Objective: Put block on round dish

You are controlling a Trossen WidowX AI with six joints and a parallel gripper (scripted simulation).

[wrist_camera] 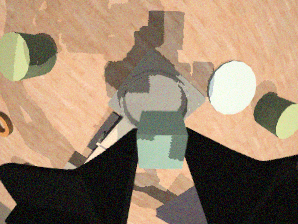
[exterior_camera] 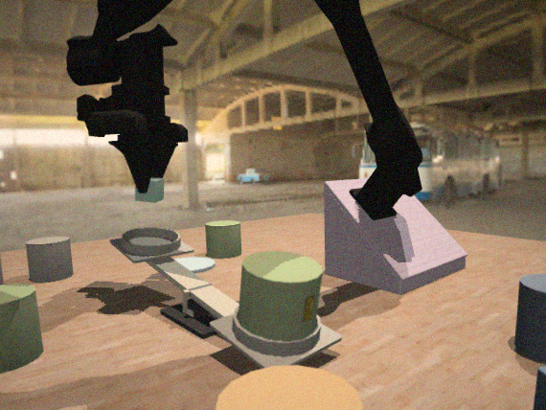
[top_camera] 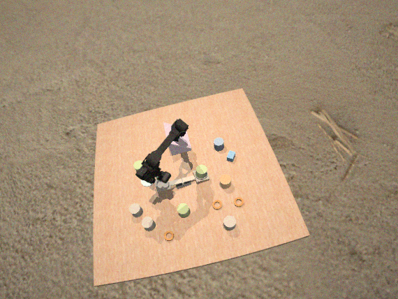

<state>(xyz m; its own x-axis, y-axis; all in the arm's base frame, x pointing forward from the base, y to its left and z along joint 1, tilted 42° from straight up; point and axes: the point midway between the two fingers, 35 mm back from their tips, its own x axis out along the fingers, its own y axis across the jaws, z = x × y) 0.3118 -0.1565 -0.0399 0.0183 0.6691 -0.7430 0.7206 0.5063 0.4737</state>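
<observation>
Right now my gripper tip is 100 mm past the pale round dish, 110 mm to the left of it and 140 mm above it. From my gripper tip the other things lie so: small balance: 10 mm behind, 120 mm to the left, 110 mm below; then orange cylinder: 90 mm ahead, 410 mm to the left, 110 mm below; then small block: right at my gripper tip.
</observation>
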